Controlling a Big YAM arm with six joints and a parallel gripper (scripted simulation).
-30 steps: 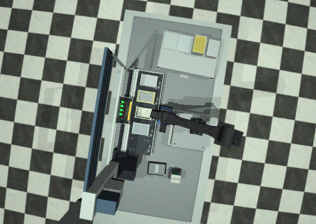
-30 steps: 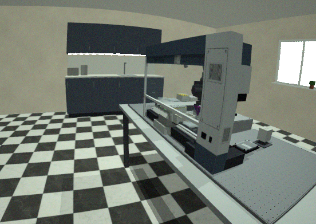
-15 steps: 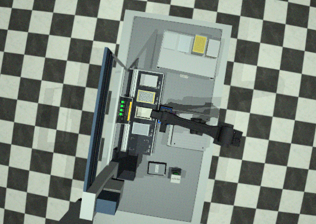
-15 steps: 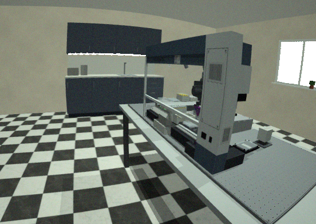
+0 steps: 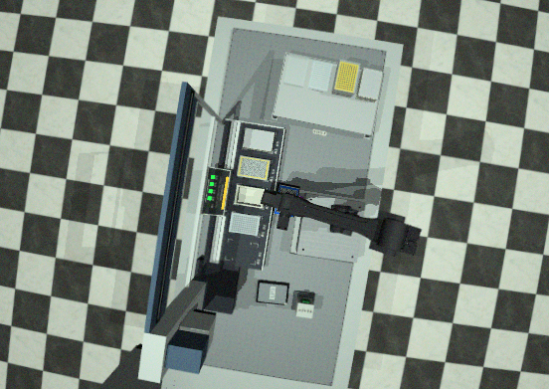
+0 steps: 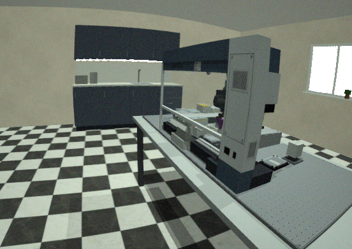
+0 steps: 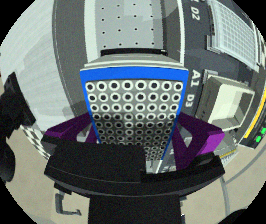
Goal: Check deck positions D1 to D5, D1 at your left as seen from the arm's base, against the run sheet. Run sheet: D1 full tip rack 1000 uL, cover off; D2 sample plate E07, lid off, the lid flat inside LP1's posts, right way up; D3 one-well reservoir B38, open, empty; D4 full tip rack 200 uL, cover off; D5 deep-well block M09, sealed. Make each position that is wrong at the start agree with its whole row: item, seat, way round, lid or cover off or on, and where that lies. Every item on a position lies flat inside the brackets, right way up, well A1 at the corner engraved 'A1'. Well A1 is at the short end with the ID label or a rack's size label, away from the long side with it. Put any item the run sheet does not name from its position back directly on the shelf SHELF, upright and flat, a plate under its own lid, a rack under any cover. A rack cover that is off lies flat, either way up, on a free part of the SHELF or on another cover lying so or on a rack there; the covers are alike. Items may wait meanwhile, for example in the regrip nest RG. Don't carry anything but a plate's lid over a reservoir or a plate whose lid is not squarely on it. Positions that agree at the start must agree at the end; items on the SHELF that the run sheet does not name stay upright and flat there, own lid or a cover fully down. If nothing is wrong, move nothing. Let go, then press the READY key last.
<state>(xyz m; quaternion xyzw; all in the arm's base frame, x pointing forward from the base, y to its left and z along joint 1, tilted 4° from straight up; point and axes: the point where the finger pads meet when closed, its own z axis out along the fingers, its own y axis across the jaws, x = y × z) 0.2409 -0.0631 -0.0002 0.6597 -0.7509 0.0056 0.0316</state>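
Right now the blue-framed tip rack is 1 cm to the left of my hand. The rest, counted from my hand: cream reservoir 16 cm ahead, 1 cm to the right, 1 cm below; clear rack cover 15 cm ahead, 13 cm to the right, 4 cm above; yellow-framed tip rack 14 cm ahead, 14 cm to the right, 2 cm above.
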